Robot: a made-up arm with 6 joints. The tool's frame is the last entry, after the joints. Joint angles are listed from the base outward. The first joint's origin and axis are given. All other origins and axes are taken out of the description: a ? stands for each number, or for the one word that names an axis. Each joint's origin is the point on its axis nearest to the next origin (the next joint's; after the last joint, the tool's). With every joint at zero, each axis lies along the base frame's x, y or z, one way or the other. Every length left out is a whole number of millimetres.
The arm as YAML. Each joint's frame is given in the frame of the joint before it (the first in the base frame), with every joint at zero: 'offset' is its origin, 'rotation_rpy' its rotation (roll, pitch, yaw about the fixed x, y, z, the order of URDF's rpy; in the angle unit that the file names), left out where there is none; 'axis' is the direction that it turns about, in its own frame. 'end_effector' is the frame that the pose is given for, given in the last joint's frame.
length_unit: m
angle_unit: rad
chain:
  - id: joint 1
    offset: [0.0, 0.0, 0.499]
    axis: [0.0, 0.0, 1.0]
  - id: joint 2
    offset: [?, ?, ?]
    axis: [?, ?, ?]
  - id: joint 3
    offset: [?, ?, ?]
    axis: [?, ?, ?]
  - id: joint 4
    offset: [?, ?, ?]
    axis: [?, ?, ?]
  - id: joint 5
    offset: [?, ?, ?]
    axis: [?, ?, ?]
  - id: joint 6
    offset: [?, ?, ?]
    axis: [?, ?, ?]
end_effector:
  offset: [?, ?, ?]
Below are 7 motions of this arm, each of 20 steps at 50 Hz.
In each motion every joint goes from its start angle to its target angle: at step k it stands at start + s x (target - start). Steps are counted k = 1, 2, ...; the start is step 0. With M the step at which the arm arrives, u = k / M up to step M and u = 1 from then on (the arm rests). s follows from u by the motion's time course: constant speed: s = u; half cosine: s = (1 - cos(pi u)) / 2; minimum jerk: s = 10 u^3 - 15 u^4 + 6 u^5.
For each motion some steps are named. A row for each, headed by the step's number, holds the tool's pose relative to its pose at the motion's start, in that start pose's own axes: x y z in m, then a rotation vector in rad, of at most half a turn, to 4 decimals.
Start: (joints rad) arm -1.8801 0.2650 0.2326 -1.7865 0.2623 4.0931
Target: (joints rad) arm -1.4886 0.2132 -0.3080 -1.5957 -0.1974 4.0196
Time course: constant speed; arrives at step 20
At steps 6, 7, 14, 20:
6: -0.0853 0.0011 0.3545 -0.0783 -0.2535 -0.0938
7: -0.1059 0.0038 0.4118 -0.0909 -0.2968 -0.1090
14: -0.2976 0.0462 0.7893 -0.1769 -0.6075 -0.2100
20: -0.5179 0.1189 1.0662 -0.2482 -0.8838 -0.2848

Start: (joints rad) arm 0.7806 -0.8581 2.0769 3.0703 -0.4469 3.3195
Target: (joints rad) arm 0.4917 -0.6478 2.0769 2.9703 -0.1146 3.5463
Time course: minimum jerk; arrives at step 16
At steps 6, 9, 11, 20:
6: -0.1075 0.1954 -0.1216 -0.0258 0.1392 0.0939
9: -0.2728 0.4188 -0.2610 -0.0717 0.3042 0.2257
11: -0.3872 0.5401 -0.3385 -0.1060 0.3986 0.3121
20: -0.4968 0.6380 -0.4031 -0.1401 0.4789 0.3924

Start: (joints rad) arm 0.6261 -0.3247 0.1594 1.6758 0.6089 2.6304
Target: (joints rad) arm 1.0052 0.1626 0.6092 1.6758 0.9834 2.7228
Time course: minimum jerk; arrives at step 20
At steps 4, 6, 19, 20:
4: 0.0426 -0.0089 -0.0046 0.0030 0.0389 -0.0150
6: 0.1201 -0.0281 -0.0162 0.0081 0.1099 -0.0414
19: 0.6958 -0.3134 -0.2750 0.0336 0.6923 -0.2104
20: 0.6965 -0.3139 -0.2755 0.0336 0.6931 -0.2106

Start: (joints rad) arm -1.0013 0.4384 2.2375 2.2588 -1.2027 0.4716
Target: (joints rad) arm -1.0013 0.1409 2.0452 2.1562 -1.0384 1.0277
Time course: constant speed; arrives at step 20
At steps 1, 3, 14, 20:
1: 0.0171 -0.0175 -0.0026 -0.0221 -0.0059 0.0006
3: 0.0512 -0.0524 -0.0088 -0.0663 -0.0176 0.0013
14: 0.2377 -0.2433 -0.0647 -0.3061 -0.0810 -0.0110
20: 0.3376 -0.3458 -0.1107 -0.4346 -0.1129 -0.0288

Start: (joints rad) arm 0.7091 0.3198 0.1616 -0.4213 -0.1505 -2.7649
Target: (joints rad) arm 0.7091 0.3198 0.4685 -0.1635 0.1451 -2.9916
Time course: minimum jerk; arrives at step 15
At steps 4, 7, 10, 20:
4: -0.0132 -0.0006 -0.0664 -0.0055 0.0695 0.0152
7: -0.0609 -0.0043 -0.2361 -0.0179 0.2534 0.0456
10: -0.1364 -0.0123 -0.4186 -0.0307 0.4633 0.0641
20: -0.1922 -0.0190 -0.5225 -0.0388 0.5897 0.0671

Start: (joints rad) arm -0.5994 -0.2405 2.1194 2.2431 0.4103 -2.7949
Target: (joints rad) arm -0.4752 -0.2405 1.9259 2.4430 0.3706 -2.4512
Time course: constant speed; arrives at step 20
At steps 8, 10, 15, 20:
8: 0.0135 -0.1253 -0.0735 -0.1459 0.0452 -0.0800
10: 0.0156 -0.1552 -0.0936 -0.1823 0.0591 -0.0978
15: 0.0188 -0.2275 -0.1463 -0.2733 0.0981 -0.1380
20: 0.0190 -0.2957 -0.2028 -0.3641 0.1425 -0.1718

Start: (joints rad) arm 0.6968 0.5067 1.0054 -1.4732 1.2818 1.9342
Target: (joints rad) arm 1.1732 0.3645 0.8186 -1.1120 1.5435 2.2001
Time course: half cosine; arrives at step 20
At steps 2, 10, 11, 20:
2: -0.0236 0.0032 0.0064 -0.0075 -0.0043 0.0025
10: -0.4771 0.0057 0.1341 -0.1309 -0.0974 0.0434
11: -0.5499 -0.0043 0.1553 -0.1471 -0.1139 0.0486
20: -0.9261 -0.1072 0.2676 -0.2136 -0.2040 0.0689

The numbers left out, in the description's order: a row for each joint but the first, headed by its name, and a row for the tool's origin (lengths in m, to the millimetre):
joint 2: xyz 0.211 0.0 0.0, axis 0.0 1.0 0.0
joint 3: xyz 0.0 0.0 1.229, axis 0.0 -1.0 0.0
joint 4: xyz 1.508 0.0 0.11, axis -1.0 0.0 0.0
joint 5: xyz 0.0 0.0 0.0, axis 0.0 -1.0 0.0
joint 6: xyz 0.164 0.0 0.0, axis -1.0 0.0 0.0
tool: xyz 0.0 0.0 0.0

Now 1 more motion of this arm.
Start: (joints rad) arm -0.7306 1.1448 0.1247 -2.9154 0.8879 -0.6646
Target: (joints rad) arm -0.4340 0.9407 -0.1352 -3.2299 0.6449 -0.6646
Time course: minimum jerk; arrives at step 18
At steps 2, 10, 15, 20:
2: -0.0026 -0.0055 0.0057 -0.0010 0.0009 -0.0030
10: -0.1187 -0.2504 0.3213 -0.0444 0.0425 -0.1487
15: -0.1716 -0.3622 0.5326 -0.0626 0.0621 -0.2310
20: -0.1760 -0.3716 0.5539 -0.0640 0.0639 -0.2388

